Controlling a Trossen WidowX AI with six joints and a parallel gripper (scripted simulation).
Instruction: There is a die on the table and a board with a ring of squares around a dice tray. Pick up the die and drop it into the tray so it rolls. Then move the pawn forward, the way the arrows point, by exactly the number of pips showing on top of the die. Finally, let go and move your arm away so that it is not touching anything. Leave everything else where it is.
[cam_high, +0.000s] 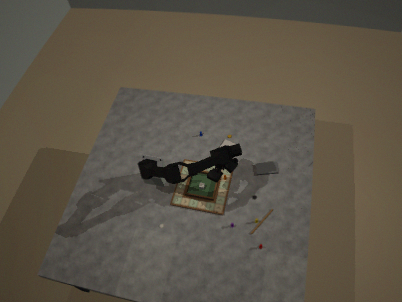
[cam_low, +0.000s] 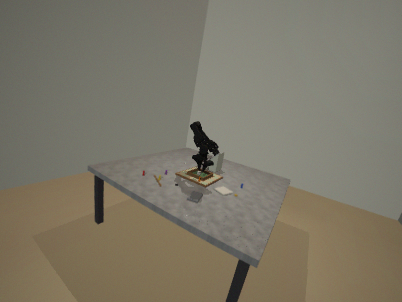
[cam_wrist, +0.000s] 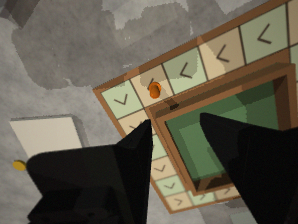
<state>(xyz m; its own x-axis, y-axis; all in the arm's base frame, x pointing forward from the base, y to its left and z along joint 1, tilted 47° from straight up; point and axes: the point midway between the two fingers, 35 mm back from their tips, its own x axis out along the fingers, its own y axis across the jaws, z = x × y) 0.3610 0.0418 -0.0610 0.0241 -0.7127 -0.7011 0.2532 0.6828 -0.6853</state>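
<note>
Right now my gripper tip is 60 mm above the orange pawn, 20 mm short of it and 10 mm to the right of it. Also, from my gripper tip: tray (90 mm behind, 80 mm below, 60 mm to the right); then black disc (190 mm ahead, 80 mm below, 60 mm to the right); then white die (90 mm behind, 70 mm to the right, 60 mm below).
</note>
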